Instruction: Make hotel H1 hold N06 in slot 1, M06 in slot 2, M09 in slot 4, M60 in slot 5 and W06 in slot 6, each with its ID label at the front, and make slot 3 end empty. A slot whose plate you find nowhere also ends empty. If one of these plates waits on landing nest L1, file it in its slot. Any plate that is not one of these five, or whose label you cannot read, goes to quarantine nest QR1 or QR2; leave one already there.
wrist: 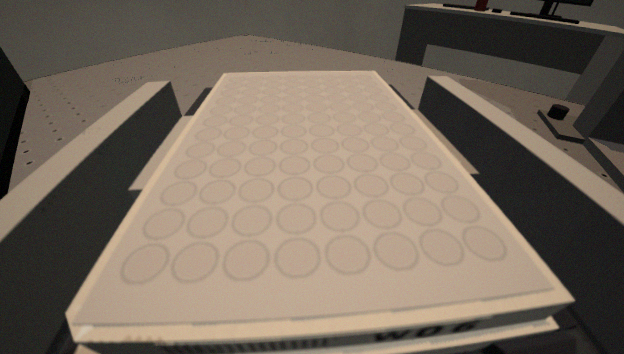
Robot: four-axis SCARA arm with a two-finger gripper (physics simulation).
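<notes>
A pale plate [295,187] with rows of round wells fills the middle of the wrist view, its long sides running away from the camera. The label on its near edge reads W06, with a barcode to the left of the letters, seen at a steep angle. My gripper [303,100] is shut on this plate, one finger along each long side. Small dark parts show beside the plate's far corners. What lies under the plate is mostly hidden, so I cannot tell whether it rests on a support. Hotel H1 and the other named plates do not show in this view.
A desk [480,42] with a monitor and a red object stands at the back right. A small black cylinder [558,111] sits on a flat base at the right. A dark block [11,115] stands at the left edge. Perforated table top [65,100] shows at the left.
</notes>
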